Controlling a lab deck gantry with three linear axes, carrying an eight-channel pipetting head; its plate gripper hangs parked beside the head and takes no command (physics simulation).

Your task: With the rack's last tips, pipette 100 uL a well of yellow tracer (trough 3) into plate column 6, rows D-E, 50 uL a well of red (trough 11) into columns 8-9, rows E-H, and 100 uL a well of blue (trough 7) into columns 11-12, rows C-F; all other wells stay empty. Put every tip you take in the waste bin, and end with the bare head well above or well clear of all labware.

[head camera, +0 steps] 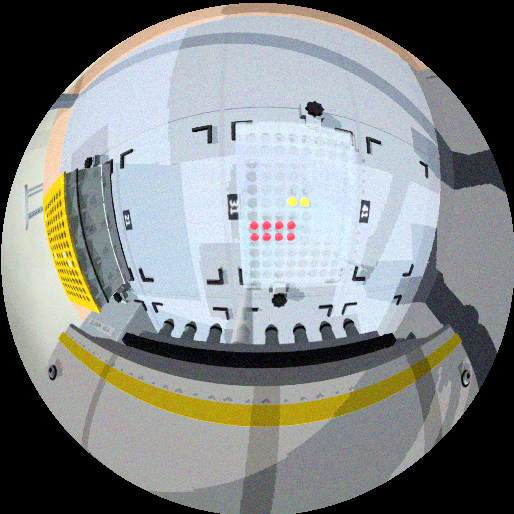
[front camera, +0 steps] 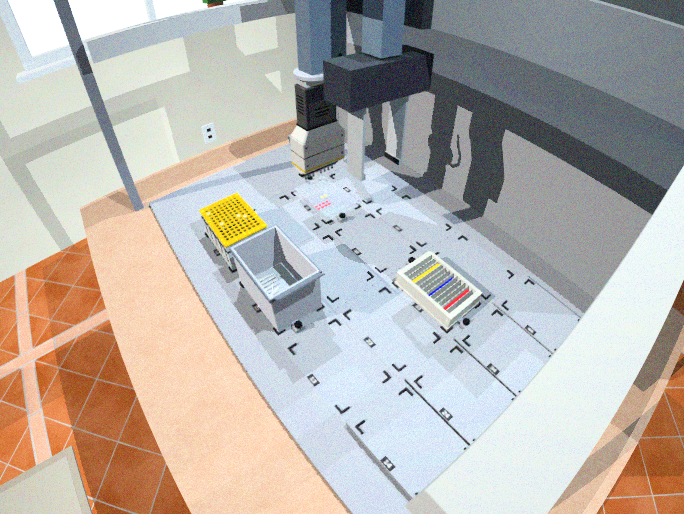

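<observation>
The pipetting head [front camera: 316,148] [head camera: 260,375] hangs over or near the clear plate [front camera: 338,194] [head camera: 242,175]. In the head view a pale tip [head camera: 242,320] is on the fourth nozzle from the left; the other nozzles are bare. Two yellow wells [head camera: 298,202] and eight red wells [head camera: 272,231], in two lines of four, show in the plate; no blue well shows. The yellow rack [front camera: 232,219] [head camera: 70,250] holds a few pale tips. The reservoir [front camera: 423,301] has yellow, blue and red troughs. The waste bin [front camera: 301,302] stands beside the rack. The parked gripper [front camera: 376,168] hangs open and empty.
Black locating corners and small black knobs [front camera: 298,324] [head camera: 279,300] stand on the deck [front camera: 353,375]. A grey post [front camera: 105,121] rises at the left edge. A pale frame beam [front camera: 586,353] crosses the right foreground.
</observation>
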